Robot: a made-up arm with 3 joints. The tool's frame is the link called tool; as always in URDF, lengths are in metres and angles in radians. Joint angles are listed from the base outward.
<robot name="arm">
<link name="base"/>
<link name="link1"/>
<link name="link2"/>
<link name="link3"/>
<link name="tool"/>
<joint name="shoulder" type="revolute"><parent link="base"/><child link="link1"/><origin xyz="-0.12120 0.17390 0.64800" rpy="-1.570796 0.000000 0.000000"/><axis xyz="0 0 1"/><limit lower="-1.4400" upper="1.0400"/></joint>
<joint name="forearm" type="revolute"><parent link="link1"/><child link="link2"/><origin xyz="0.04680 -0.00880 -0.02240" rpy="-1.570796 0.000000 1.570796"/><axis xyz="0 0 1"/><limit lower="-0.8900" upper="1.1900"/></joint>
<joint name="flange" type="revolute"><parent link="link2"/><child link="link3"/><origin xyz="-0.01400 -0.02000 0.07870" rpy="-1.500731 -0.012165 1.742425"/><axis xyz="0 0 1"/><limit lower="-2.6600" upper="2.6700"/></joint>
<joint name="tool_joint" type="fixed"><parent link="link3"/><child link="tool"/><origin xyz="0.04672 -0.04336 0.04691" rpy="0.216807 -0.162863 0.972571"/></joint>
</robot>
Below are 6 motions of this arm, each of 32 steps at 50 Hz.
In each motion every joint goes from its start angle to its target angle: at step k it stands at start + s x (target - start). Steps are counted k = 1, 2, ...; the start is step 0. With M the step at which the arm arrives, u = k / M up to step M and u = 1 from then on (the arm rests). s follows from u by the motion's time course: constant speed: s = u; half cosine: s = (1 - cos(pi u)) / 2; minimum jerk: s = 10 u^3 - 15 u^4 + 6 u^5.
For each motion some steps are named. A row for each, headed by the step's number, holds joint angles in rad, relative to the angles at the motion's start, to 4 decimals.
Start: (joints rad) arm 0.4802 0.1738 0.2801
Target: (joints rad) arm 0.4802 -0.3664 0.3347
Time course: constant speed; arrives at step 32
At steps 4, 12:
4: 0.0000 -0.0675 0.0068
12: 0.0000 -0.2026 0.0205

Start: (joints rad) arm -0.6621 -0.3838 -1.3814
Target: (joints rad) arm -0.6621 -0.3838 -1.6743
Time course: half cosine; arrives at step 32
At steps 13, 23, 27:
13: 0.0000 0.0000 -0.1039
23: 0.0000 0.0000 -0.2394
27: 0.0000 0.0000 -0.2756

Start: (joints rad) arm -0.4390 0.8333 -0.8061
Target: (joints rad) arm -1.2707 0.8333 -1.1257
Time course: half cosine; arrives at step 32
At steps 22, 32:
22: -0.6469 0.0000 -0.2486
32: -0.8317 0.0000 -0.3196

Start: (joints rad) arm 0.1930 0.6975 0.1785
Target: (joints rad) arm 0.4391 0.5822 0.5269
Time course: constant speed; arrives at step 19
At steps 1, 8, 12, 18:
1: 0.0130 -0.0061 0.0183
8: 0.1036 -0.0485 0.1467
12: 0.1554 -0.0728 0.2200
18: 0.2331 -0.1092 0.3301

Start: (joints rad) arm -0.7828 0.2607 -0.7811
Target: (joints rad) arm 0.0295 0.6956 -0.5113
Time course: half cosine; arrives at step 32
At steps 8, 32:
8: 0.1190 0.0637 0.0395
32: 0.8123 0.4349 0.2698

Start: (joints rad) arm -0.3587 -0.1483 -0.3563
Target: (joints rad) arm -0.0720 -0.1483 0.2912
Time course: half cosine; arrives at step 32
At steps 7, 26, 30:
7: 0.0325 0.0000 0.0735
26: 0.2625 0.0000 0.5929
30: 0.2839 0.0000 0.6413

